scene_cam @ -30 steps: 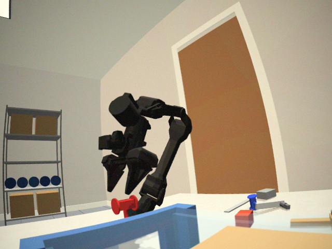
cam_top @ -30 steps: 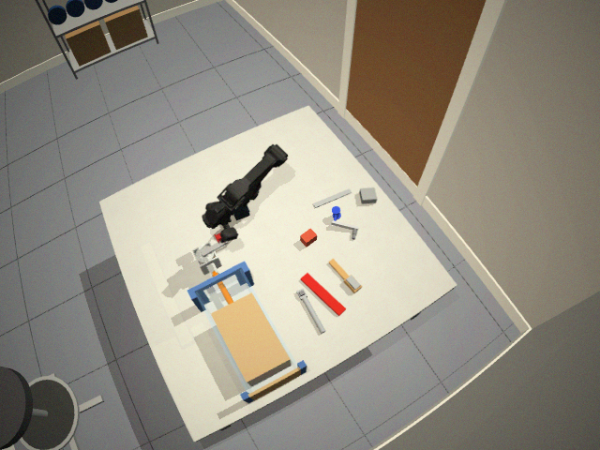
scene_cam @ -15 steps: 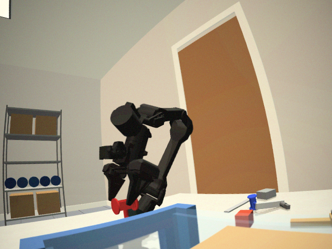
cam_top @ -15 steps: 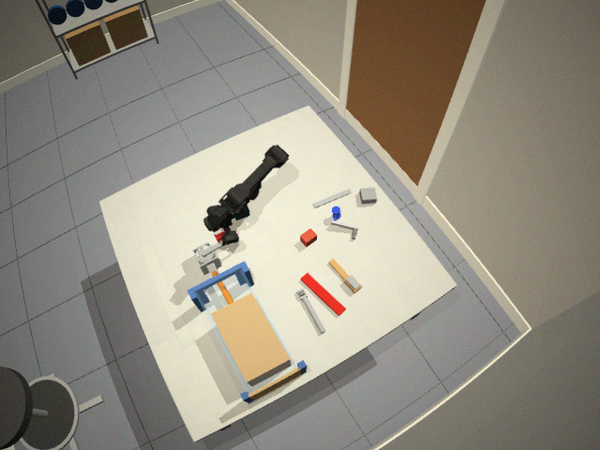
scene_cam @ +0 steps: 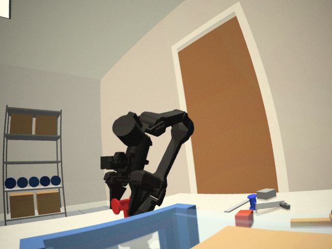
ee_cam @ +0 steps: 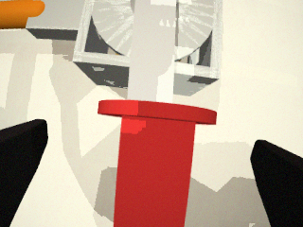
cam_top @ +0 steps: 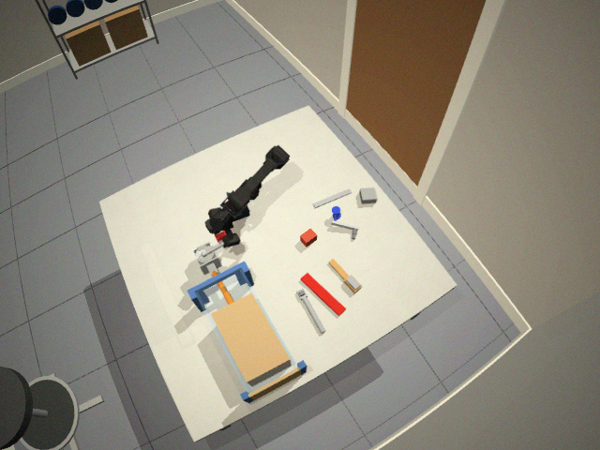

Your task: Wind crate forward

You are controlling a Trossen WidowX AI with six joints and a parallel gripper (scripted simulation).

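Right now the red grip is 20 mm to the left of my gripper tip. The rest, counted from my gripper tip: red bar: 400 mm ahead, 260 mm to the left, 120 mm below; then wooden brush: 390 mm ahead, 380 mm to the left, 110 mm below; then winch: 10 mm behind, 90 mm to the right, 100 mm below.
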